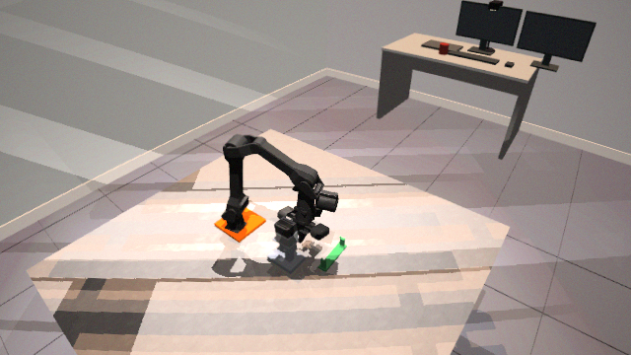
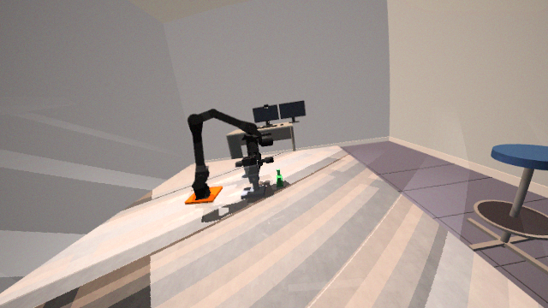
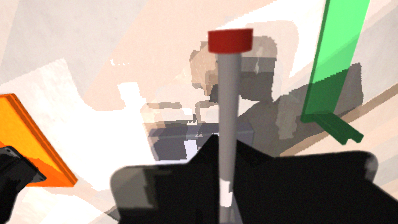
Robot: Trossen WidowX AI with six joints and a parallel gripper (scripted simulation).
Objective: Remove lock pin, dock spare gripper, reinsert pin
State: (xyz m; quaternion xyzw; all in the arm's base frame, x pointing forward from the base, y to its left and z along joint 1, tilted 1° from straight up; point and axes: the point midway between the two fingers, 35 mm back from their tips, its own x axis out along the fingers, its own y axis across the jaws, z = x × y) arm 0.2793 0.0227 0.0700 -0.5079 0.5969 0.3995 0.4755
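The grey mount is 2 cm behind my gripper tip, 5 cm to the right of it and 1 cm above it. From my gripper tip the other things lie so: spare gripper 1 cm behind, 6 cm to the right, 8 cm above; green rack 11 cm ahead, 3 cm to the left, 2 cm below.
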